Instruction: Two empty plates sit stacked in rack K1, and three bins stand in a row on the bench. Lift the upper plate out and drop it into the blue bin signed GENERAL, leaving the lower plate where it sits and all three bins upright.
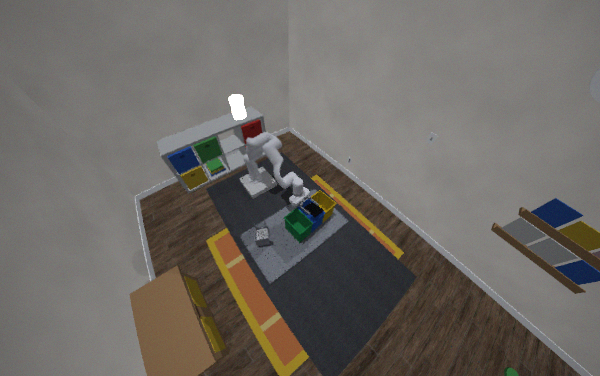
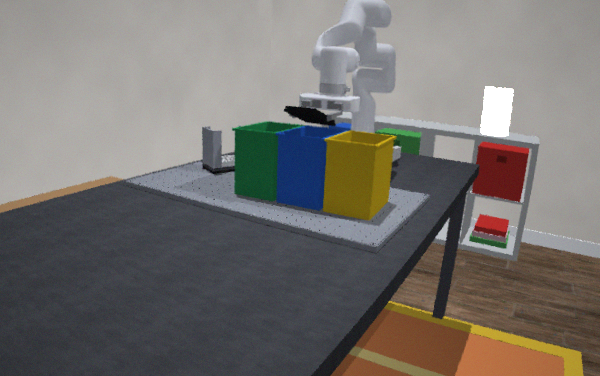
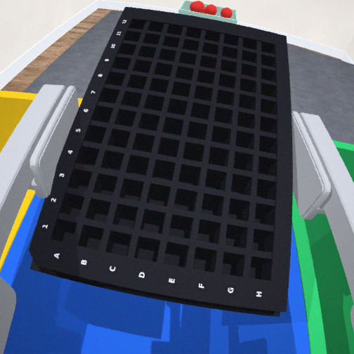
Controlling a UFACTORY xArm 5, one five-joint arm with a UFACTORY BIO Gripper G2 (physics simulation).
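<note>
A black grid plate is tilted, above the mouth of the blue bin. My gripper is shut on this plate, with a finger at each long side. The blue bin stands upright between the green bin and the yellow bin, both upright. The rack stands apart beyond the green bin, with a pale speckled surface inside; I cannot make out the lower plate clearly. The GENERAL sign is not readable.
The bins and rack stand on a grey perforated board on the dark table. A pale green holder with red round tops shows beyond the plate. A shelf unit stands behind the arm.
</note>
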